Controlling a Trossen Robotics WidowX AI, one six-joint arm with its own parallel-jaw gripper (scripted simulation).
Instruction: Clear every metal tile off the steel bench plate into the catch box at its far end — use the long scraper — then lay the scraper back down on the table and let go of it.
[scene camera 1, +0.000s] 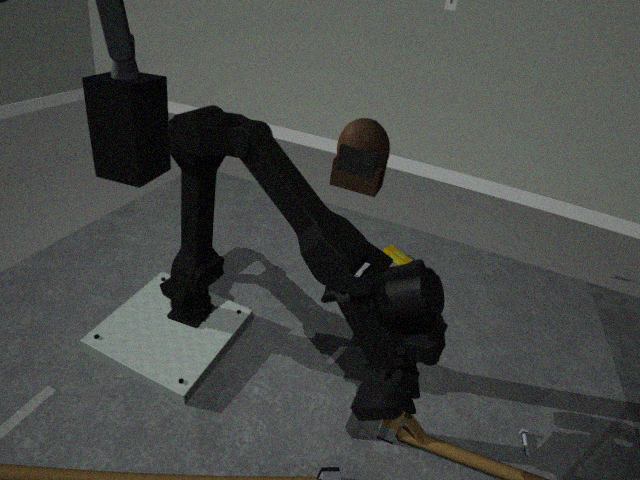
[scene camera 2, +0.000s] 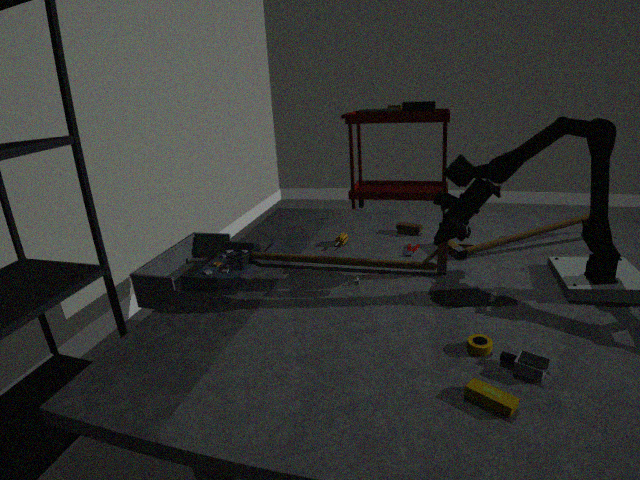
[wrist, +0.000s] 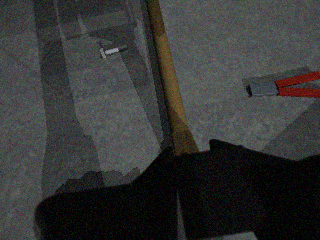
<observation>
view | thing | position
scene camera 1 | my gripper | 414, 405
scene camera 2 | my gripper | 434, 242
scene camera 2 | long scraper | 255, 253
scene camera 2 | grey box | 527, 364
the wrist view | my gripper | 191, 149
</observation>
